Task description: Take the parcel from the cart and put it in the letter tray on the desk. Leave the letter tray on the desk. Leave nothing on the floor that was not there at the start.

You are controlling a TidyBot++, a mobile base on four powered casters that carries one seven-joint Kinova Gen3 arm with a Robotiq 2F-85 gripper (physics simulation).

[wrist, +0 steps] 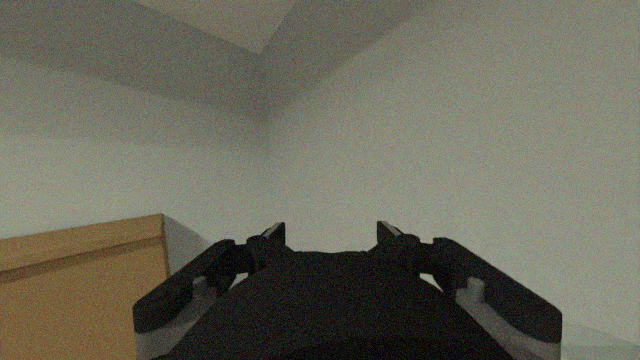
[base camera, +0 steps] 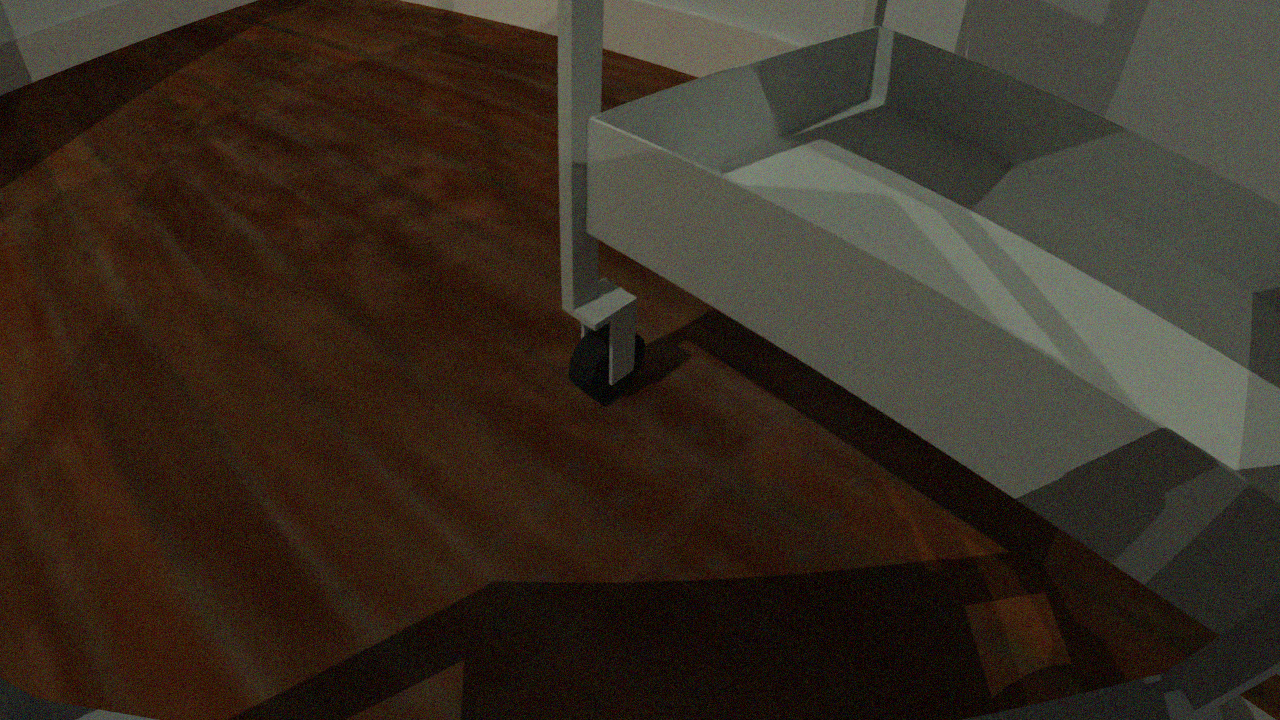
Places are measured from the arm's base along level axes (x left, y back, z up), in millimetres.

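Where they show: gripper, fingertip midpoint: [wrist: 330, 231].
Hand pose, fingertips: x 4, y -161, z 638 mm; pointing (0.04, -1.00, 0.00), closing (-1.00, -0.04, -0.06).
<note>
After its pixels a point has its place.
The cart [base camera: 580, 161] {x 13, y -417, z -220 mm} stands close in front of the base, at the right of the base camera view; a corner post, a black caster and its lower tray show. Its upper level is out of that view. My gripper [wrist: 330, 231] {x 4, y -161, z 638 mm} is open with nothing between its fingers, and points towards a pale wall. The parcel, the letter tray and the desk do not show in either view.
A wooden cabinet [wrist: 85, 310] {x 1004, y -538, z 247 mm} stands at the lower left of the wrist view. A corner of pale walls [wrist: 450, 150] {x -470, y -719, z 742 mm} lies beyond the gripper. Wooden floor [base camera: 313, 313] {x 234, y -509, z -396 mm} runs to the left of the cart, with a wall behind. Dark shadows cross the floor near the base.
</note>
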